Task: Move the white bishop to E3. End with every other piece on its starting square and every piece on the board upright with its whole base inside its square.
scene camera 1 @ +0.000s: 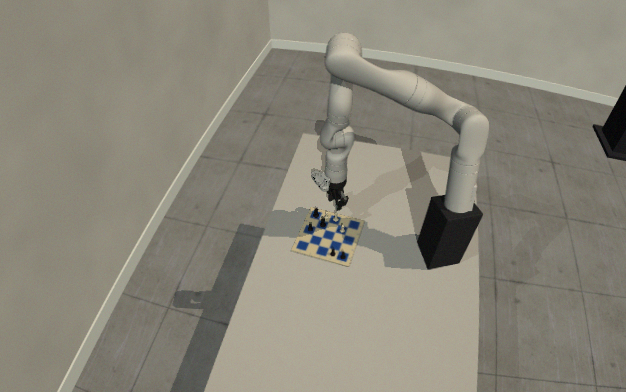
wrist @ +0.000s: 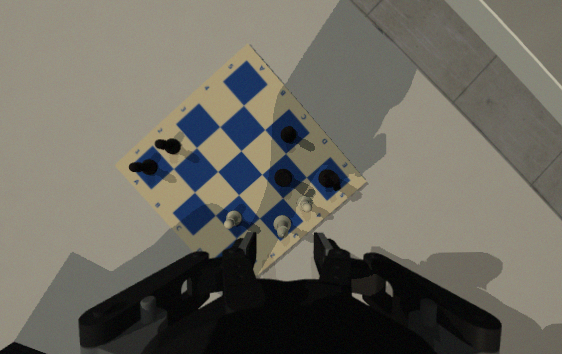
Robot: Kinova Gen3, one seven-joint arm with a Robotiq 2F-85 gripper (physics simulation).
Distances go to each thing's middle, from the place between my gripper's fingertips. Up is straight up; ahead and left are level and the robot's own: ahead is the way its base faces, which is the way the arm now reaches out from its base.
Scene:
My hand is 90 mm above the chessboard (scene camera 1: 318, 243), 70 mm to the right of it and 10 mm short of it.

